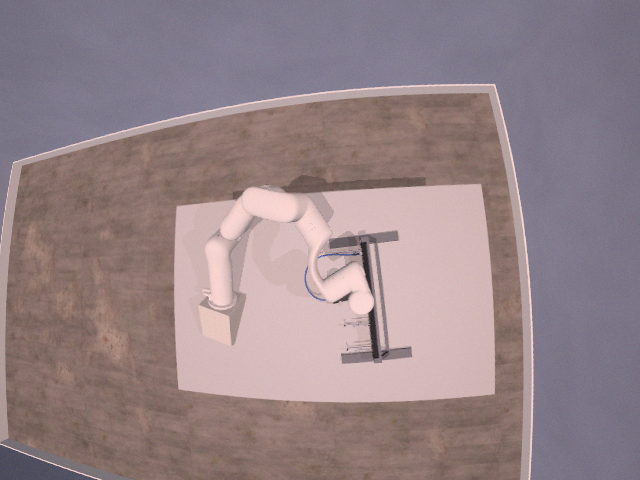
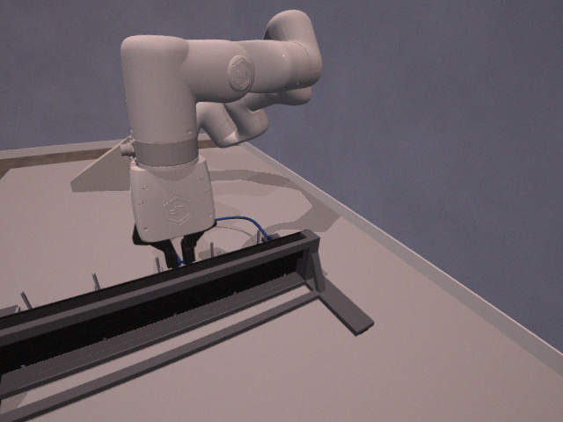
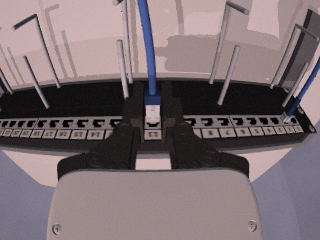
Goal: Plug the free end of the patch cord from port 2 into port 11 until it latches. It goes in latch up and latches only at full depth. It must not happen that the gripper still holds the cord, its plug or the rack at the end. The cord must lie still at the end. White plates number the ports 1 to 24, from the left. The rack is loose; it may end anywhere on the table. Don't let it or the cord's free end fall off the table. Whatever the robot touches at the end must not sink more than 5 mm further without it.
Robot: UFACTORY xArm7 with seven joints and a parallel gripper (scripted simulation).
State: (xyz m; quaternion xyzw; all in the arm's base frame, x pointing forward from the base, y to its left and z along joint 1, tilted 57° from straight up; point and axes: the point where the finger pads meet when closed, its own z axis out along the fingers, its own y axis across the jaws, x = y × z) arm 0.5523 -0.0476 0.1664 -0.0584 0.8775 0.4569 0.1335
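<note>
Now: hand 10 mm short of the plug and 10 mm above it.
</note>
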